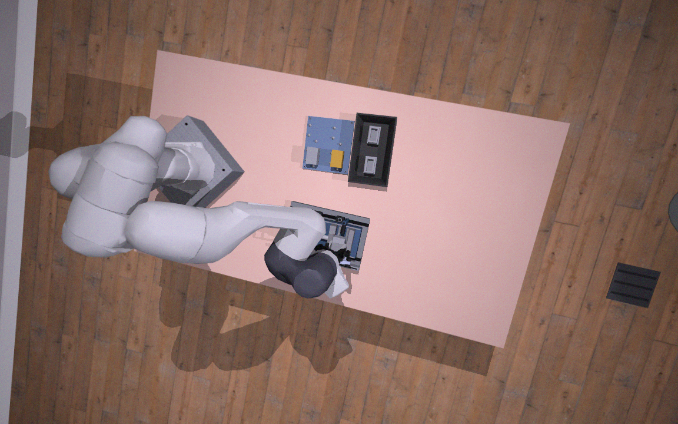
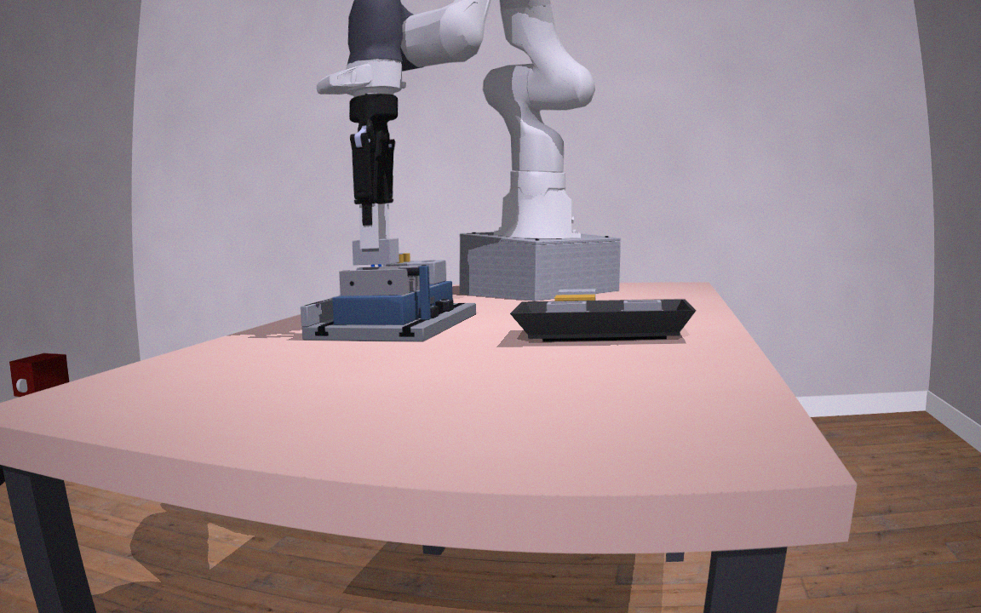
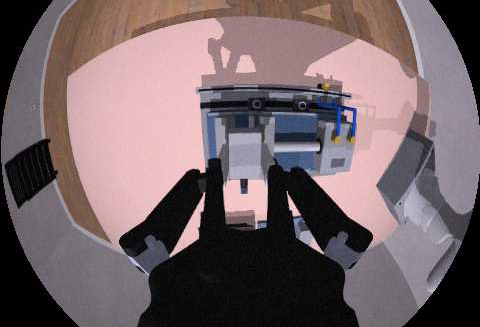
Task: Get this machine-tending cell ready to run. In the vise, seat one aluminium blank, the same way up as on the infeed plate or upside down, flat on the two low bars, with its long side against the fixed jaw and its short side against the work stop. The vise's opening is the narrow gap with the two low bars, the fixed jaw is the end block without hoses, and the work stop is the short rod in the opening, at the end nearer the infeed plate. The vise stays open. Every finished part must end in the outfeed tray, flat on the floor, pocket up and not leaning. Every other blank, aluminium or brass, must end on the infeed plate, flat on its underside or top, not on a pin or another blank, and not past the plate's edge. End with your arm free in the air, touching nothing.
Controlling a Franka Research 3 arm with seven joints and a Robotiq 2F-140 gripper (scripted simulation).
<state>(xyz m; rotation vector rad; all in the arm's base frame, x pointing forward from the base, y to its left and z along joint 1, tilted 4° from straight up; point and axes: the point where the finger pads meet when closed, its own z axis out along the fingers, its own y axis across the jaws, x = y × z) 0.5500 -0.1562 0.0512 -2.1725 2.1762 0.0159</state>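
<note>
My hand is 40 mm above the aluminium blank. Round my hand: cylinder 160 mm behind, 80 mm below, 10 mm to the left; brass blank 280 mm to the left, 130 mm below, 80 mm behind; vise 120 mm below, 70 mm behind, 10 mm to the left.
</note>
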